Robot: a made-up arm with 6 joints. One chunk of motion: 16 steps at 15 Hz.
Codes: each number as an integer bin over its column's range. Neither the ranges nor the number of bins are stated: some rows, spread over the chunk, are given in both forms.
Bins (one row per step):
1: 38 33 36 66 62 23
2: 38 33 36 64 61 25
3: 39 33 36 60 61 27
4: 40 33 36 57 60 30
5: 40 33 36 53 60 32
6: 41 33 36 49 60 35
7: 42 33 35 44 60 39
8: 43 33 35 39 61 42
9: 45 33 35 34 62 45
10: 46 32 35 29 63 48
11: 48 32 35 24 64 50
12: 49 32 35 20 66 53
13: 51 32 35 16 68 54
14: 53 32 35 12 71 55
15: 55 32 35 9 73 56
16: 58 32 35 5 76 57
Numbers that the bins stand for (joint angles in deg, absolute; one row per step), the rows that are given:
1: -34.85 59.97 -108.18 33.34 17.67 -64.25
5: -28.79 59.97 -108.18 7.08 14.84 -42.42
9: -13.63 59.97 -109.89 -31.31 17.67 -10.90
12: -1.51 58.15 -109.89 -59.60 23.32 8.50
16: 25.77 58.15 -109.89 -89.91 37.45 18.20
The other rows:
2: -34.85 59.97 -108.18 29.30 16.26 -59.40
3: -31.82 59.97 -108.18 21.22 16.26 -54.55
4: -28.79 59.97 -108.18 15.16 14.84 -47.27
6: -25.76 59.97 -108.18 -1.01 14.84 -35.15
7: -22.73 59.97 -109.89 -11.11 14.84 -25.45
8: -19.70 59.97 -109.89 -21.21 16.26 -18.18
10: -10.60 58.15 -109.89 -41.42 19.08 -3.63
11: -4.54 58.15 -109.89 -51.52 20.49 1.22
13: 4.55 58.15 -109.89 -67.68 26.15 10.92
14: 10.61 58.15 -109.89 -75.76 30.38 13.35
15: 16.67 58.15 -109.89 -81.83 33.21 15.77

